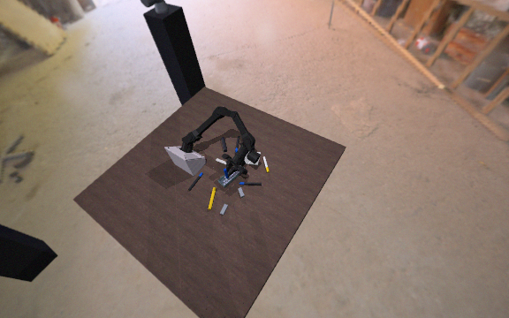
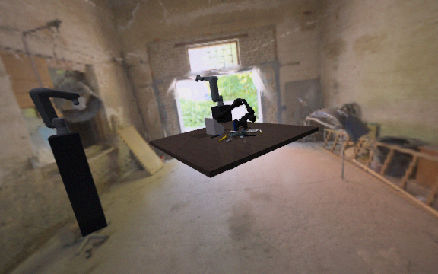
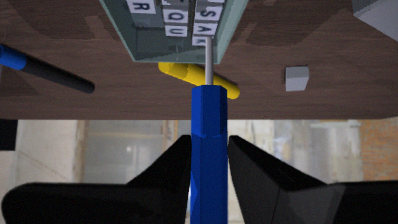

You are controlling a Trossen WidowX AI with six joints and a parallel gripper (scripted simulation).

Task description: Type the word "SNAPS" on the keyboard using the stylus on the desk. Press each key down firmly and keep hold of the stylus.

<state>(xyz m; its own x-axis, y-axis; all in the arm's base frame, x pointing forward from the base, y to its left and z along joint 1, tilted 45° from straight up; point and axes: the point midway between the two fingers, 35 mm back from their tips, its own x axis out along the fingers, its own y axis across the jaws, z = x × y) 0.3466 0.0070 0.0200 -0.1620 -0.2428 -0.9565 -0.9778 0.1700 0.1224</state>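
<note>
Now: the white pad 3 cm ahead of my gripper tip, 23 cm to the left of it and 8 cm below it.
</note>
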